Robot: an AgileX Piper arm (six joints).
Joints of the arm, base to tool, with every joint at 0 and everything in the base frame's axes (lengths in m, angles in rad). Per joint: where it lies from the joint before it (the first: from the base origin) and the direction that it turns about. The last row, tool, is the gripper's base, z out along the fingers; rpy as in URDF.
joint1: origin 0.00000 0.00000 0.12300 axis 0 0 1
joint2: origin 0.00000 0.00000 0.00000 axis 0 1 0
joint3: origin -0.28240 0.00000 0.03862 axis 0 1 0
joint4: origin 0.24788 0.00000 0.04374 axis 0.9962 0 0.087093
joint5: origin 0.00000 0.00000 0.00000 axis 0 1 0
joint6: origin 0.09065 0.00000 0.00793 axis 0.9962 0 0.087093
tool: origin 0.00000 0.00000 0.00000 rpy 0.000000 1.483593 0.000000
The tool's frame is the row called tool.
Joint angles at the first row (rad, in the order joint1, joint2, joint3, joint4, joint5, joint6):
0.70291 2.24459 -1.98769 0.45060 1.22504 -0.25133
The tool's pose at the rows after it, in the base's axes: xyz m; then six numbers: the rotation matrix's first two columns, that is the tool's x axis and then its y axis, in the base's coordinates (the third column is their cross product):
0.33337 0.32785 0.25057 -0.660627 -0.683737 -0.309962 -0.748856 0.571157 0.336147
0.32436 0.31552 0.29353 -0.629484 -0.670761 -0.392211 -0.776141 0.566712 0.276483
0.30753 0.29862 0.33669 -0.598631 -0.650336 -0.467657 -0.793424 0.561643 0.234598
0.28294 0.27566 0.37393 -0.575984 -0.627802 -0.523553 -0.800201 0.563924 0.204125
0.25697 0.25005 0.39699 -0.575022 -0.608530 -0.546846 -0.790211 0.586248 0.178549
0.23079 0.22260 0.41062 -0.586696 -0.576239 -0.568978 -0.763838 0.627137 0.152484
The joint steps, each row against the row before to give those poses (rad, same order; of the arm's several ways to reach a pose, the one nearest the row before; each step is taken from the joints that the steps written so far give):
-0.00001 -0.07283 0.00087 -0.03406 0.00002 0.00000
0.00001 -0.09805 0.00208 -0.04537 -0.00004 0.00840
0.00000 -0.11676 0.02603 -0.02538 0.00174 0.00653
-0.00001 -0.13743 0.06499 -0.02023 0.00220 0.01162
0.00002 -0.13507 0.09291 -0.03418 0.00386 0.02935
0.00029 -0.14023 0.11692 -0.04808 -0.01783 0.04741

